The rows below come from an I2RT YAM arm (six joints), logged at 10 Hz.
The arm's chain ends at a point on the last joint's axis. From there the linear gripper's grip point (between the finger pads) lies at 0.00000 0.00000 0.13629 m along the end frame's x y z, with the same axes.
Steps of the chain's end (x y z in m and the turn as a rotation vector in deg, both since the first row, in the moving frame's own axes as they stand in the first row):
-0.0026 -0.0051 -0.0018 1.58 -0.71 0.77
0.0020 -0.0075 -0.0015 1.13 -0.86 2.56
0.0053 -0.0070 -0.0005 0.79 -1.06 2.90
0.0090 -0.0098 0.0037 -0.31 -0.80 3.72
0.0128 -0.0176 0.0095 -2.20 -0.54 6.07
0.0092 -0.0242 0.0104 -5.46 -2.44 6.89
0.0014 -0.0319 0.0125 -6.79 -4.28 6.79
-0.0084 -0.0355 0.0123 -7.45 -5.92 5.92
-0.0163 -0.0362 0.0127 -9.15 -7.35 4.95
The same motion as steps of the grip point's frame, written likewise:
-0.0043 -0.0089 -0.0019 1.58 -0.71 0.77
0.0000 -0.0102 -0.0015 1.13 -0.86 2.56
0.0028 -0.0089 -0.0005 0.79 -1.06 2.90
0.0071 -0.0091 0.0037 -0.31 -0.80 3.72
0.0112 -0.0124 0.0094 -2.20 -0.54 6.07
0.0026 -0.0116 0.0097 -5.46 -2.44 6.89
-0.0097 -0.0164 0.0112 -6.79 -4.28 6.79
-0.0233 -0.0186 0.0104 -7.45 -5.92 5.92
-0.0346 -0.0154 0.0099 -9.15 -7.35 4.95

